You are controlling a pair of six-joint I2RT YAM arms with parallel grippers.
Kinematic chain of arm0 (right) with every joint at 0, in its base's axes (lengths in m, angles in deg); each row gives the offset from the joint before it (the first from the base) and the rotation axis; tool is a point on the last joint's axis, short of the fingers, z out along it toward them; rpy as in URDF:
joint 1: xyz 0 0 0.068 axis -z
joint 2: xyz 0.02 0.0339 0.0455 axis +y
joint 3: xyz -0.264 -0.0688 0 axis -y
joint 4: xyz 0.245 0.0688 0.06 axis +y
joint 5: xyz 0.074 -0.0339 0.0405 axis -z
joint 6: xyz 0.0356 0 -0.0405 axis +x
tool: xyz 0 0 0 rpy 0 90 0
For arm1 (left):
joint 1: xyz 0 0 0.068 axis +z
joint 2: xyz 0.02 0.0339 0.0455 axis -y
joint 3: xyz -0.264 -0.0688 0 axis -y
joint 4: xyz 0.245 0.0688 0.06 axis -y
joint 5: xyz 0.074 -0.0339 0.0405 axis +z
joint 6: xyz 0.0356 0 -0.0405 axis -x
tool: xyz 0 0 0 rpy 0 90 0
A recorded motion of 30 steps. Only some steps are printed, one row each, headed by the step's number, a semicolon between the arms.
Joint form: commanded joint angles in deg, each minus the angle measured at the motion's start. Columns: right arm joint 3, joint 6, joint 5, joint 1, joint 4, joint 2; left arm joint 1, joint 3, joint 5, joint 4, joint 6, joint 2.
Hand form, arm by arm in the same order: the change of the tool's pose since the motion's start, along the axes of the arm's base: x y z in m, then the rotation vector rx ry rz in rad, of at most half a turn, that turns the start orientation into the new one. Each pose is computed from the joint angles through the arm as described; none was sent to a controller.
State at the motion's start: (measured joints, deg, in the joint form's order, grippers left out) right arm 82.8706 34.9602 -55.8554 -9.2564 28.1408 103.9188; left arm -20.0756 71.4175 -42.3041 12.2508 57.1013 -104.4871
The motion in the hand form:
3: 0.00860 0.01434 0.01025 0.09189 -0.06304 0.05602; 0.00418 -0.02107 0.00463 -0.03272 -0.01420 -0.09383
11: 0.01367 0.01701 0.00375 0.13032 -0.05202 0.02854; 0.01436 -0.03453 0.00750 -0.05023 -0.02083 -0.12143
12: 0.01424 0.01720 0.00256 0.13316 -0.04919 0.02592; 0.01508 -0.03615 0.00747 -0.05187 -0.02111 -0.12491
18: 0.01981 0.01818 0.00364 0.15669 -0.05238 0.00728; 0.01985 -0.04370 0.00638 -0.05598 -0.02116 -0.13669
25: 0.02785 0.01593 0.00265 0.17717 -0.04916 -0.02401; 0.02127 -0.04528 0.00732 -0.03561 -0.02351 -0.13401
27: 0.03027 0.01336 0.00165 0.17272 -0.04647 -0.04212; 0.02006 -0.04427 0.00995 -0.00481 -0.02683 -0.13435
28: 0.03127 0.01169 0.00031 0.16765 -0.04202 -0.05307; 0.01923 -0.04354 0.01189 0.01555 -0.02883 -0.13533
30: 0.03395 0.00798 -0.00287 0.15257 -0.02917 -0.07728; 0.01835 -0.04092 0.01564 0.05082 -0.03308 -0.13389
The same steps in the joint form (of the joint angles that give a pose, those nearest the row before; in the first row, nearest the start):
3: 1.18 3.88 -4.37 -1.60 -7.57 0.98; -2.24 3.64 -3.44 0.64 0.41 -2.55
11: -0.91 9.70 -4.53 -1.82 -14.99 1.57; -3.31 7.82 -4.18 0.79 1.26 -5.55
12: -1.11 10.19 -4.53 -1.83 -15.60 1.70; -3.46 8.17 -4.26 0.84 1.34 -5.85
18: -0.97 13.59 -4.44 -1.82 -19.46 2.39; -4.08 10.14 -4.37 0.85 1.61 -7.53
25: -0.54 17.05 -4.03 -1.33 -23.13 3.57; -4.23 11.34 -3.72 -1.35 0.18 -7.84
27: -0.29 17.40 -3.38 -0.96 -23.23 3.91; -4.20 12.13 -3.15 -4.71 -2.14 -7.38
28: -0.24 17.42 -2.94 -0.74 -23.01 4.08; -4.18 12.70 -2.79 -6.97 -3.67 -7.08
30: 0.20 17.18 -1.89 -0.24 -21.91 4.62; -3.96 13.75 -2.11 -10.84 -6.29 -6.57

